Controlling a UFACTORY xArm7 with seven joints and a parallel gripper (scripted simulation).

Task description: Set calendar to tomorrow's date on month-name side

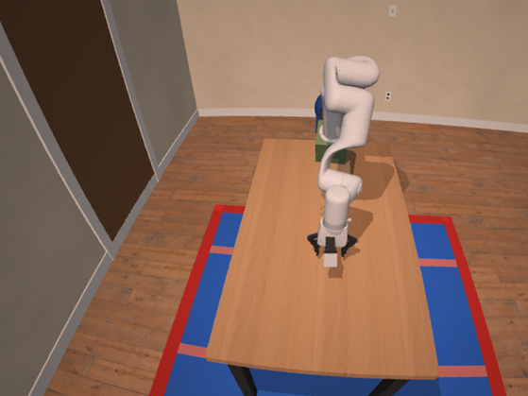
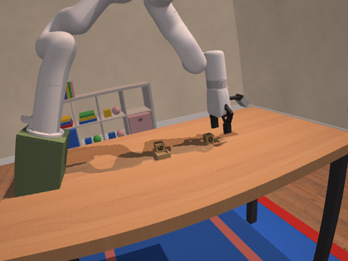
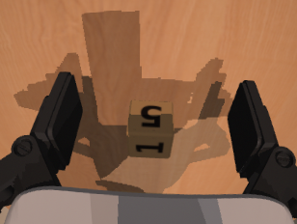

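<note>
Right now my hand is 5 cm past the wooden digit cube, 3 cm above it and 1 cm to the left of it. Round my hand: low tray 24 cm behind, 4 cm to the right, 3 cm below; wooden cube 24 cm behind, 2 cm to the right, 2 cm below.
</note>
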